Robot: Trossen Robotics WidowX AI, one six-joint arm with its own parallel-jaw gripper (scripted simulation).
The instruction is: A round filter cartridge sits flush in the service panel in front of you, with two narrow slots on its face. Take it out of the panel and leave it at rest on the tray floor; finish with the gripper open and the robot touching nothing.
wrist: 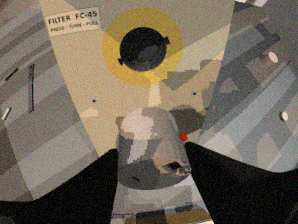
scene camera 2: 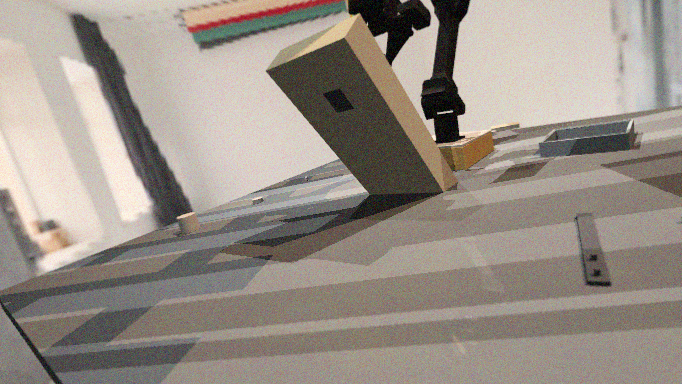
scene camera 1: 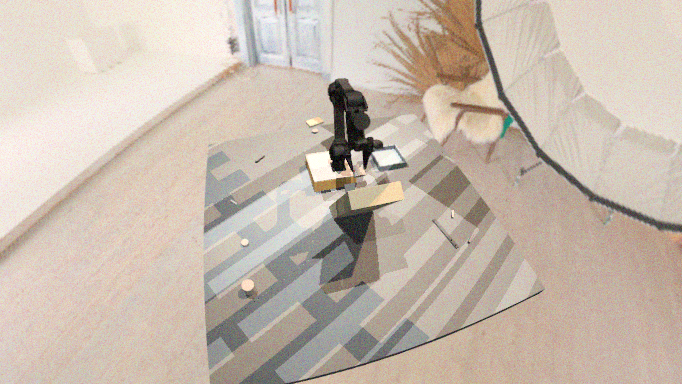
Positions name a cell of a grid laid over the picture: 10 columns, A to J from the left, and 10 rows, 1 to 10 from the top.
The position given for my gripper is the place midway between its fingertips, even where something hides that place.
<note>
In view: my gripper (scene camera 2: F2), a dark flat bar (scene camera 2: I8), a tan service panel (scene camera 2: E3) and a tray (scene camera 2: J4).
My gripper is seen too in the wrist view (wrist: F7) and in scene camera 1 (scene camera 1: F5). The tan service panel also shows in the wrist view (wrist: D3) and in scene camera 1 (scene camera 1: F6).
</note>
